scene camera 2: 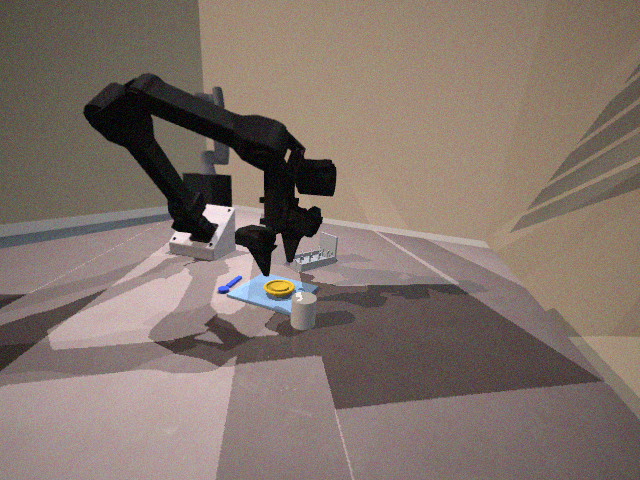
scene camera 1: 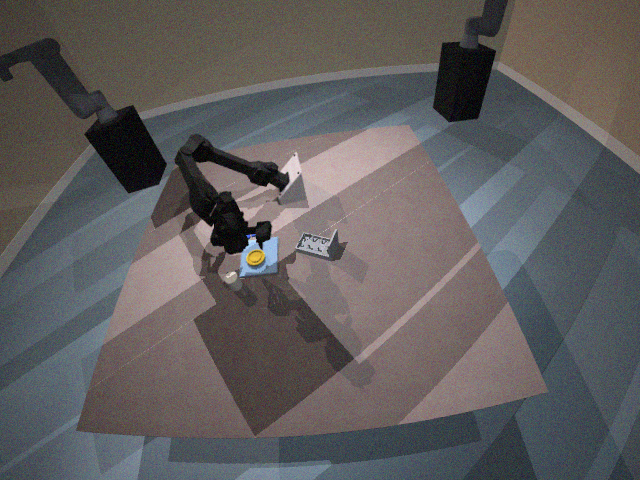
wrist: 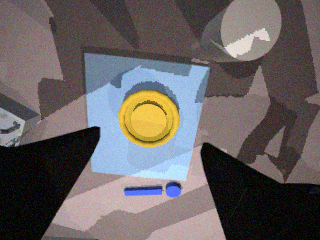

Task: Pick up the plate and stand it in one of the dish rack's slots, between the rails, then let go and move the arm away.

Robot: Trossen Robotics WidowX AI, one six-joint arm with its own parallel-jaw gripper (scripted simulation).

Scene:
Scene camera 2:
gripper
grey dish rack
pale cylindrical cup
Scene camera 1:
gripper
grey dish rack
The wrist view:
gripper
yellow plate

